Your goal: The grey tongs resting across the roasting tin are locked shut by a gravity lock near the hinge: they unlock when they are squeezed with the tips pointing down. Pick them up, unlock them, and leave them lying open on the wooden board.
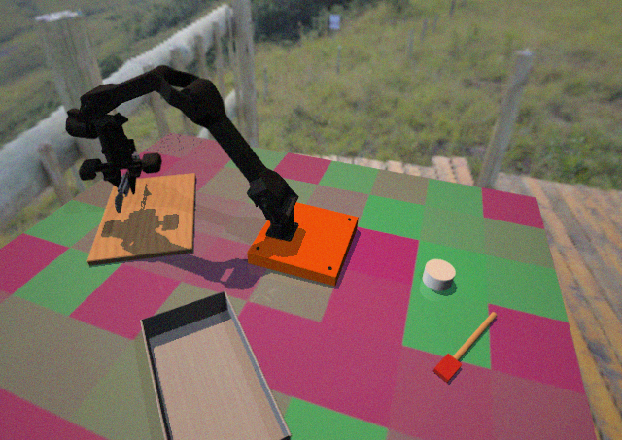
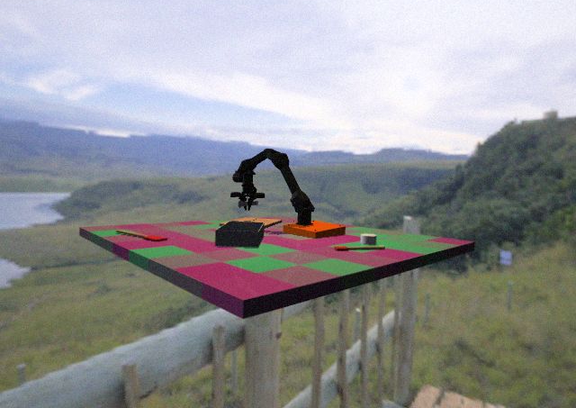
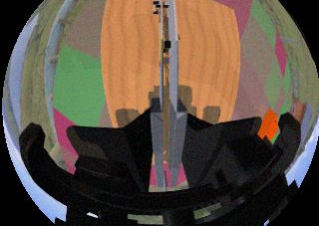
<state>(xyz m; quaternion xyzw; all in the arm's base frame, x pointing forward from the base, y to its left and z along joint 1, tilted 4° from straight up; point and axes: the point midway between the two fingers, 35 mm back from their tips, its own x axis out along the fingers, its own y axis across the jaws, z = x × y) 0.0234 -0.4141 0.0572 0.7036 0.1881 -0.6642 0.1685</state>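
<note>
My gripper tip is now 7 cm above the wooden board, 3 cm to the right of it and 2 cm past it. The rest, counted from my gripper tip: roasting tin (43 cm to the left, 37 cm ahead, 5 cm below); then red-tipped tool (68 cm ahead, 18 cm to the left, 7 cm below); then white cylinder (79 cm to the left, 6 cm below, 1 cm behind).
</note>
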